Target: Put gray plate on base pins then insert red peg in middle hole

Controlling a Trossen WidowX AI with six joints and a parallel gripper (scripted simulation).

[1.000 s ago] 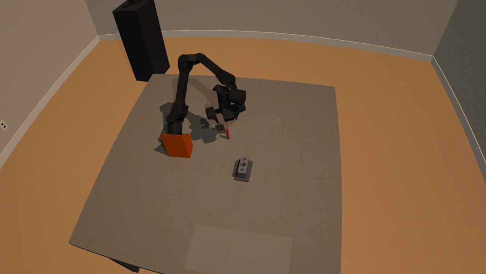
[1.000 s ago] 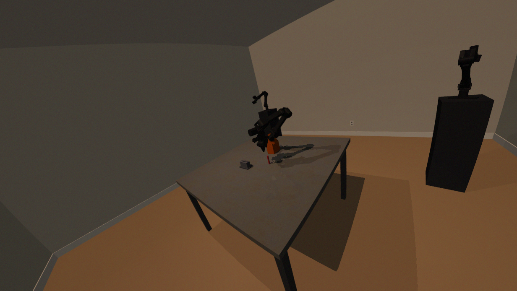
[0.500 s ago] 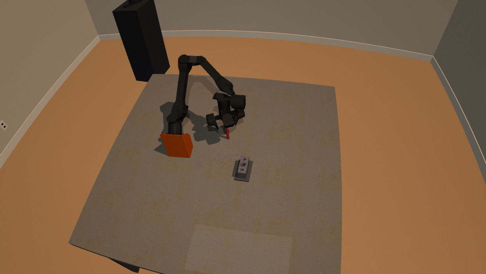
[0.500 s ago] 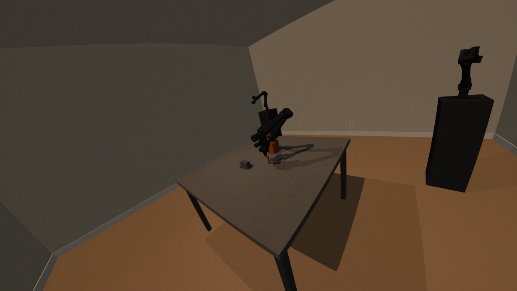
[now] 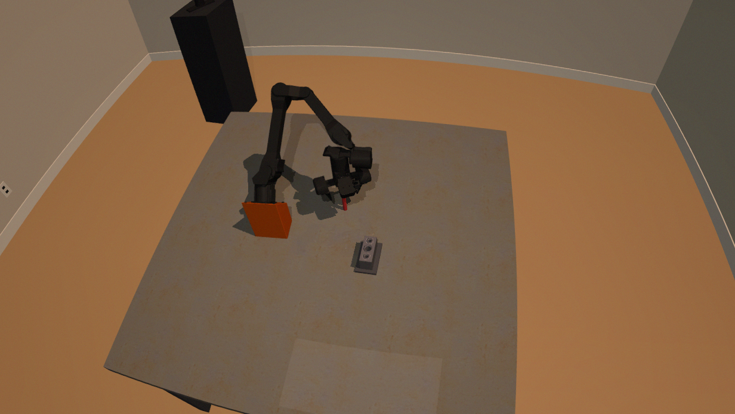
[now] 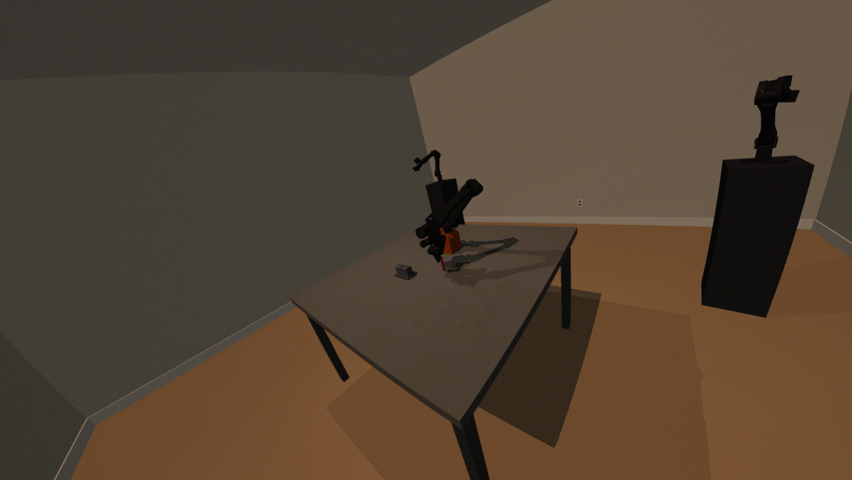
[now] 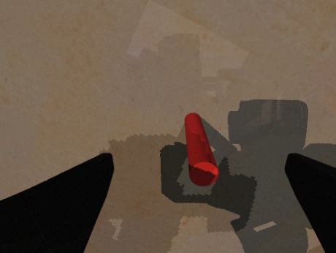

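Now: the red peg 30 mm below my gripper tip. From my gripper tip the other things lie so: base (140 mm ahead, 170 mm to the right, 70 mm below); gray plate (140 mm ahead, 170 mm to the right, 30 mm below).
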